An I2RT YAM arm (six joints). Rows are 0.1 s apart.
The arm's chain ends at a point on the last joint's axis. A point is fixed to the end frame.
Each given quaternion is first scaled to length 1.
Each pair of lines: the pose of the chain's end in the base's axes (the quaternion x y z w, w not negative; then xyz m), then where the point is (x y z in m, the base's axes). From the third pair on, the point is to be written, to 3 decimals.
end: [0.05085 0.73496 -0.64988 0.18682 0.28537 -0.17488 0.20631]
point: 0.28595 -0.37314 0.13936
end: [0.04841 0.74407 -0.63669 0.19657 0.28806 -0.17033 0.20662]
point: 0.29363 -0.36647 0.13391
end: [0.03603 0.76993 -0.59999 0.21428 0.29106 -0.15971 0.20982]
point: 0.308 -0.349 0.122
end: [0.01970 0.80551 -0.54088 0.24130 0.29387 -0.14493 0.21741]
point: 0.328 -0.319 0.107
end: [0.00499 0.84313 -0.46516 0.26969 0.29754 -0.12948 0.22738]
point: 0.348 -0.281 0.092
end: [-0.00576 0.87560 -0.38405 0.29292 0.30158 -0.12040 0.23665]
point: 0.366 -0.243 0.080
